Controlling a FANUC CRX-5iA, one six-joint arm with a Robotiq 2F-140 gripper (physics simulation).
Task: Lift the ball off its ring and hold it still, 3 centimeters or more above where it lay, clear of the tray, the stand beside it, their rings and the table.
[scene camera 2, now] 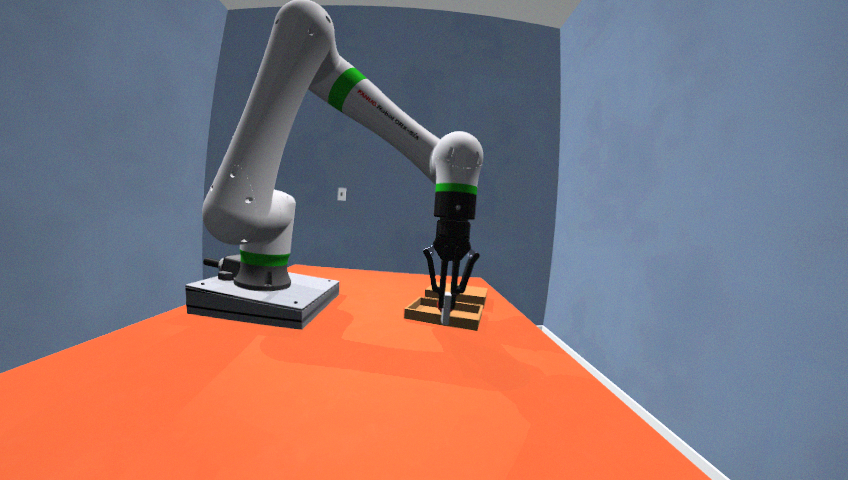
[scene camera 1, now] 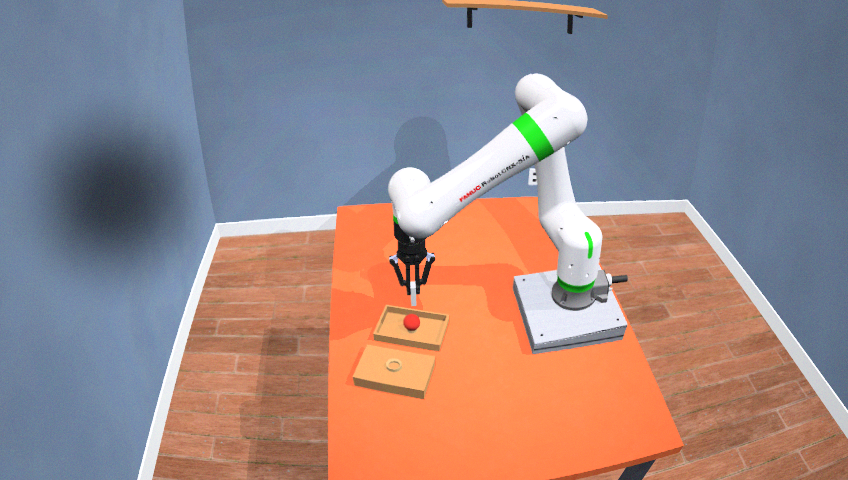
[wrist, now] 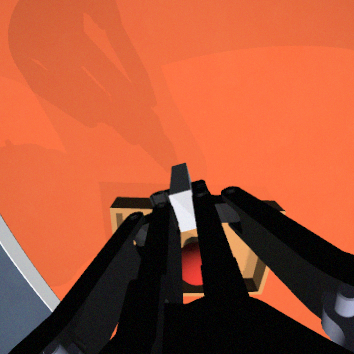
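Seen in the pictures: gripper, fingertip midpoint: point(scene camera 2: 444, 322) point(scene camera 1: 413, 302) point(wrist: 182, 177); arm's base, origin of the base link: point(scene camera 2: 262, 283) point(scene camera 1: 574, 294).
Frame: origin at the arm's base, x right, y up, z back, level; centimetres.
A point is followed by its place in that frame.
Observation:
The red ball point(scene camera 1: 411, 321) {x -8.7, y -0.7, z -49.1 cm} point(wrist: 191, 267) {x -5.9, y -0.5, z -49.6 cm} sits in the shallow wooden tray point(scene camera 1: 410, 342) {x -13.8, y -4.1, z -49.4 cm} point(scene camera 2: 421, 317) {x -1.9, y -4.8, z -43.0 cm} point(wrist: 131, 202) {x 0.9, y -4.5, z -54.7 cm}. Its own ring is hardly visible beneath it. In the scene camera 2 view the ball is hidden behind the fingers. My gripper point(scene camera 1: 413, 302) {x 2.9, y -3.8, z -48.7 cm} point(scene camera 2: 445, 321) {x 2.9, y -3.8, z -48.7 cm} point(wrist: 182, 177) {x 2.9, y -3.8, z -48.7 cm} points down and is shut, with its pale pads together and nothing between them. The fingertips are beside the ball, on the side away from the stand, near the tray's edge and not around the ball. The wooden stand point(scene camera 1: 419, 369) {x -26.1, y -2.1, z -46.9 cm} point(scene camera 2: 473, 293) {x -20.0, y -2.1, z -58.1 cm} carries an empty ring point(scene camera 1: 393, 369) {x -27.0, y -1.1, z -53.5 cm}.
The stand is beside the tray across a narrow gap. The robot's grey base plate point(scene camera 1: 538, 333) {x -14.8, y -1.3, z -13.7 cm} point(scene camera 2: 238, 315) {x 12.7, y -4.5, z -2.4 cm} rests on the orange table point(scene camera 1: 505, 416) {x -40.8, y -6.0, z -25.1 cm} point(scene camera 2: 297, 416) {x 36.4, y -6.0, z -30.0 cm} point(wrist: 280, 125) {x 5.8, y -6.0, z -37.2 cm}. A wall shelf point(scene camera 1: 523, 7) hangs high behind the arm.

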